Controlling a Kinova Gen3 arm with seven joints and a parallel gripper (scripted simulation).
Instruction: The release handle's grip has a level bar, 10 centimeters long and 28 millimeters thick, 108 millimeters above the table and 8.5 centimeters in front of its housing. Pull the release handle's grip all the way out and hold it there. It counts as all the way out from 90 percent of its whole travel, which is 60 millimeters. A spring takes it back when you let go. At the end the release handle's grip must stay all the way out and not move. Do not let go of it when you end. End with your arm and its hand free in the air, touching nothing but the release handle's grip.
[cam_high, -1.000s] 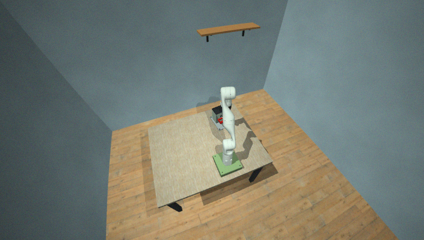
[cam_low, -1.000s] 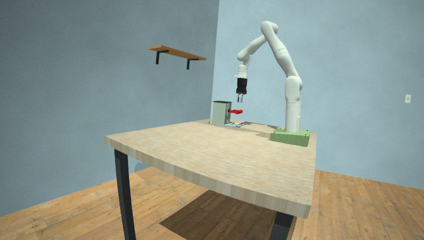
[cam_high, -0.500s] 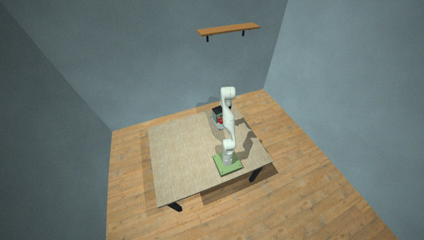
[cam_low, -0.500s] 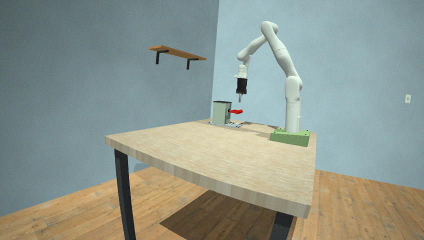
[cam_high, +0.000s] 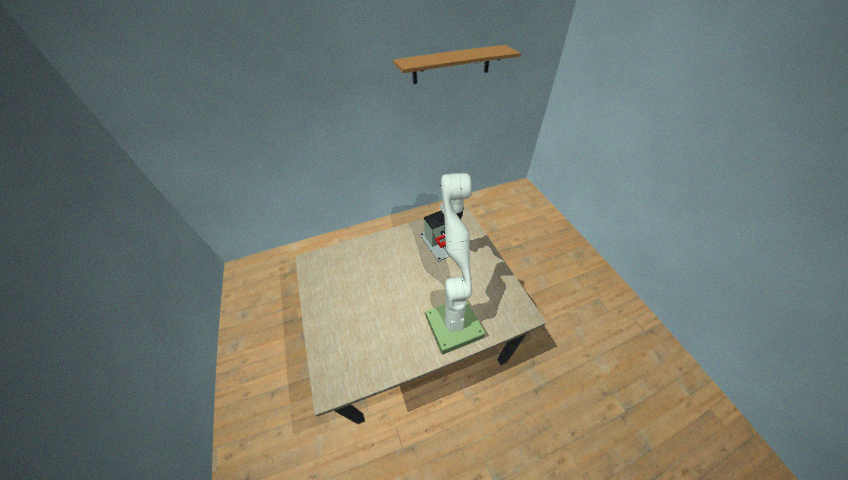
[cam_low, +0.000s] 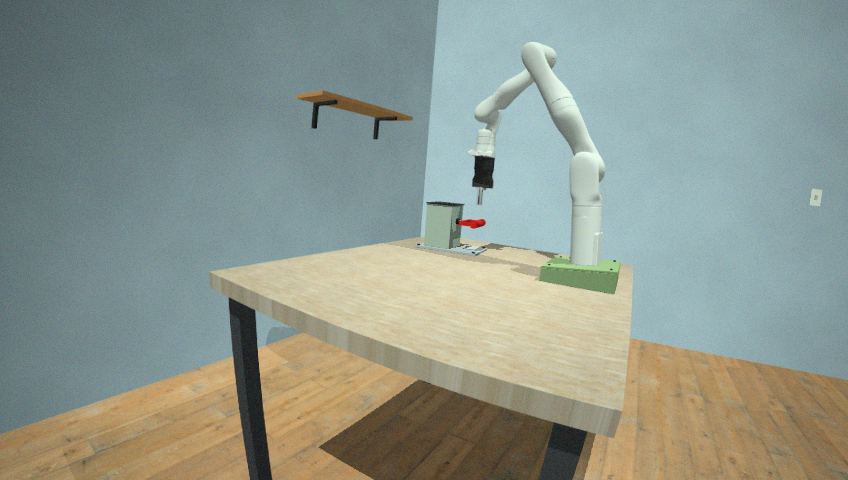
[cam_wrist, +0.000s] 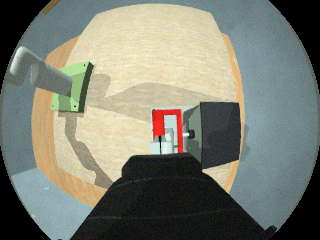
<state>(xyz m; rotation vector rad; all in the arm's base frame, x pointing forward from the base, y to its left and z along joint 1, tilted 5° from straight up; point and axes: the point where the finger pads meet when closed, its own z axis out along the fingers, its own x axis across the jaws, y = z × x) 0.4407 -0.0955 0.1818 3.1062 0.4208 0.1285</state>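
Right now the base plate is 9 cm ahead of my hand, 3 cm to the left of it and 19 cm below it.
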